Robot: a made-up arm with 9 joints.
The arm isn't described. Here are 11 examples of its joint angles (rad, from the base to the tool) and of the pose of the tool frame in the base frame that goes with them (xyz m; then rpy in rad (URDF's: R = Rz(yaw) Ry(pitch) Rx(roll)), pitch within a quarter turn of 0, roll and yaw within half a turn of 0).
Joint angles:
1: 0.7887 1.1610 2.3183 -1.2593 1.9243 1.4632 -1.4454 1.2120 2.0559
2: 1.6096 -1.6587 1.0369 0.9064 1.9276 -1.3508 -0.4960 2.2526 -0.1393
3: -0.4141 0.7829 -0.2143 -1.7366 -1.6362 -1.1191 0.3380 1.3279 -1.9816
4: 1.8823 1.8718 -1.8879 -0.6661 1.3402 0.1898 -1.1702 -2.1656 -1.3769
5: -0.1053 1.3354 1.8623 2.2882 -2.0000 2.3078 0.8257 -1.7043 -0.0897
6: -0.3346 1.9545 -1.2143 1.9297 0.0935 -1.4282 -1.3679 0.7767 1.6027
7: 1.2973 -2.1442 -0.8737 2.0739 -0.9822 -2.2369 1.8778 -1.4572 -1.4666
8: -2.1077 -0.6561 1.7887 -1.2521 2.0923 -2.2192 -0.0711 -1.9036 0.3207
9: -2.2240 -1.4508 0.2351 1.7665 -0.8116 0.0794 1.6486 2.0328 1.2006
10: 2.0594 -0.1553 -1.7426 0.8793 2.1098 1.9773 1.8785 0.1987 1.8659
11: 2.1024 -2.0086 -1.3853 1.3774 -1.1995 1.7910 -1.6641 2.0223 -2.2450
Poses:
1: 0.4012 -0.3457 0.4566 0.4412 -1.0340 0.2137
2: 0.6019 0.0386 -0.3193 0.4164 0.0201 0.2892
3: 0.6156 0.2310 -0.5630 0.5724 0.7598 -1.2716
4: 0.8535 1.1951 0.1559 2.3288 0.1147 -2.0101
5: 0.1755 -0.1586 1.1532 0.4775 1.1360 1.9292
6: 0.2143 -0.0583 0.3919 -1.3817 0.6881 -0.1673
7: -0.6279 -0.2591 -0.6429 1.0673 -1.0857 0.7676
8: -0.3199 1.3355 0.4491 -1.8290 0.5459 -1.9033
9: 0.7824 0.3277 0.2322 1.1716 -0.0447 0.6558
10: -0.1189 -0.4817 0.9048 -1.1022 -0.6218 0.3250
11: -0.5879 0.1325 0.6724 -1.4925 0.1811 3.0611
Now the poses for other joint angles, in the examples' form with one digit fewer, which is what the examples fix.
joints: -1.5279 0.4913 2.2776 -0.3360 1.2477 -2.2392 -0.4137 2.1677 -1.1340
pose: -0.454 -0.017 -0.557 0.136 0.778 -2.328
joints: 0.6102 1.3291 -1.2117 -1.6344 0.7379 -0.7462 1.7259 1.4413 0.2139
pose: 0.318 0.867 0.242 -1.212 -0.137 -0.245
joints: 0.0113 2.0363 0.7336 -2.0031 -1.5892 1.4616 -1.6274 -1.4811 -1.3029
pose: 0.301 0.282 -1.104 1.584 -1.294 -2.716
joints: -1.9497 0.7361 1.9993 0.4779 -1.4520 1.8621 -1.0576 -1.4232 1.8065
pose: 0.713 1.223 0.488 -1.462 0.230 -1.846
